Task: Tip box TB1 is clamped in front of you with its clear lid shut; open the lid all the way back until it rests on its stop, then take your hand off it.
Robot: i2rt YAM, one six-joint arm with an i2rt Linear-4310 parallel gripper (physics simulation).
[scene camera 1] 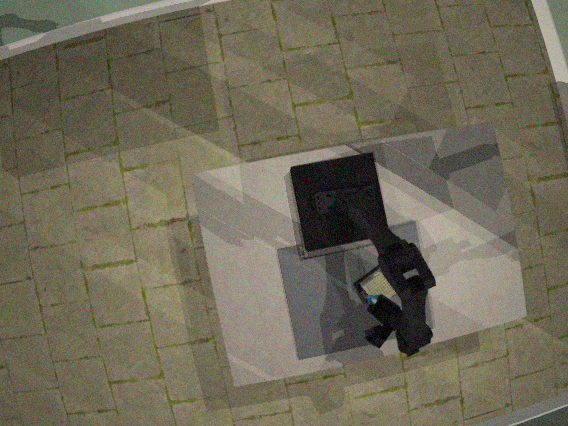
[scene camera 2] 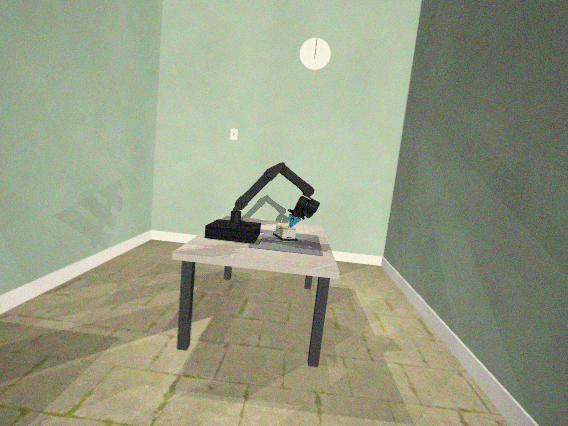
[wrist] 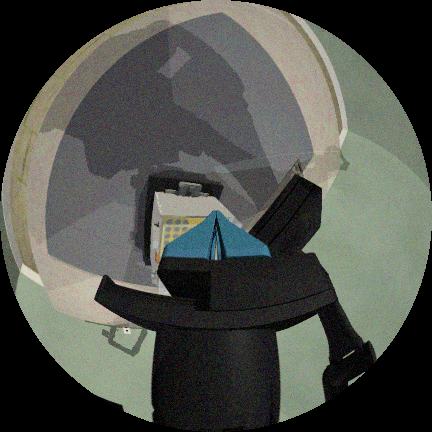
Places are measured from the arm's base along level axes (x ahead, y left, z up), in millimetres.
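Pixels of known places: gripper, between the fingertips: [scene camera 1: 367,296] [scene camera 2: 289,228] [wrist: 215,215]; arm's base, origin of its link: [scene camera 1: 345,199] [scene camera 2: 235,223] [wrist: 288,252].
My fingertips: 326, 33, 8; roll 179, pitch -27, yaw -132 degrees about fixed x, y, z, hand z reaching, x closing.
Observation:
For each thing: its middle in the pictures, then the offset to it from my fingertips, as dx, dy, dz. "spot": a spot on its surface instead. Level surfaces: height alone.
- Tip box TB1, middle of its body: [wrist: 184,244] [scene camera 1: 382,283] [scene camera 2: 285,231] -27, +64, -37
- black holder, a spot on its surface: [wrist: 148,225] spot: +17, +77, -67
- grey clamp piece, a spot on its surface: [wrist: 190,188] spot: +7, +1, -57
- grey mat, height of its surface: dz -75
- pale table, height of its surface: dz -78
Tip box TB1 [scene camera 1: 378,284] [wrist: 182,206] is a small off-white box with a yellow, holed rack inside. It sits in a black holder [wrist: 148,225] with a grey clamp piece [wrist: 190,188] at one side. My gripper [scene camera 1: 371,300] [scene camera 2: 290,227] [wrist: 215,215] is shut, its blue fingertips together with nothing seen between them. In the wrist view the tips overlap the box's edge and hide part of the rack; whether they touch the box or the lid cannot be told. The clear lid cannot be made out well enough to tell its angle.
A grey mat [scene camera 1: 307,325] [scene camera 2: 310,246] [wrist: 100,225] lies under the holder on the pale table [scene camera 1: 225,300] [scene camera 2: 250,259]. The arm's black base box [scene camera 1: 330,175] [scene camera 2: 232,231] stands beside the mat. The arm arches over the box and hides part of it from above.

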